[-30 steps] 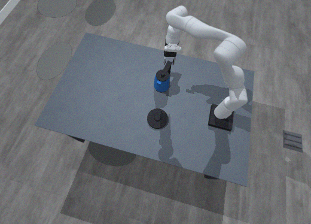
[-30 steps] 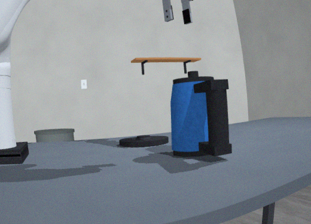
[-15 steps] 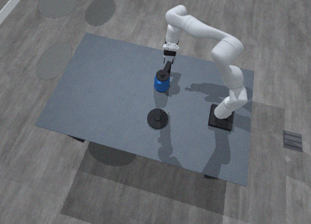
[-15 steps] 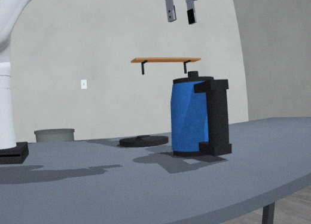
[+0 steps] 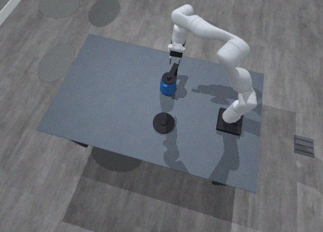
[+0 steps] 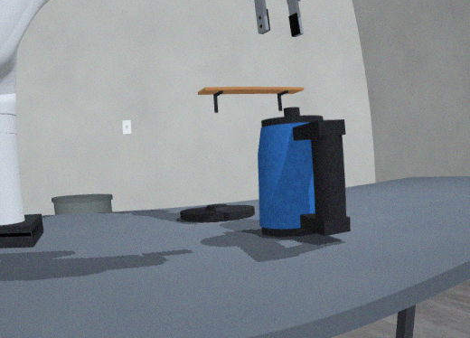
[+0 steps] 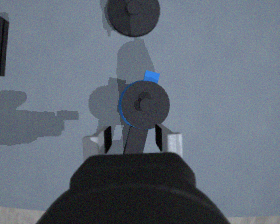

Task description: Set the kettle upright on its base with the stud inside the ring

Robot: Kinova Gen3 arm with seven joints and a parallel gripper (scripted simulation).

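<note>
The blue kettle is 210 mm below my hand and 20 mm ahead of it. Also, from my hand: round black base: 300 mm to the left, 290 mm below, 30 mm behind.
</note>
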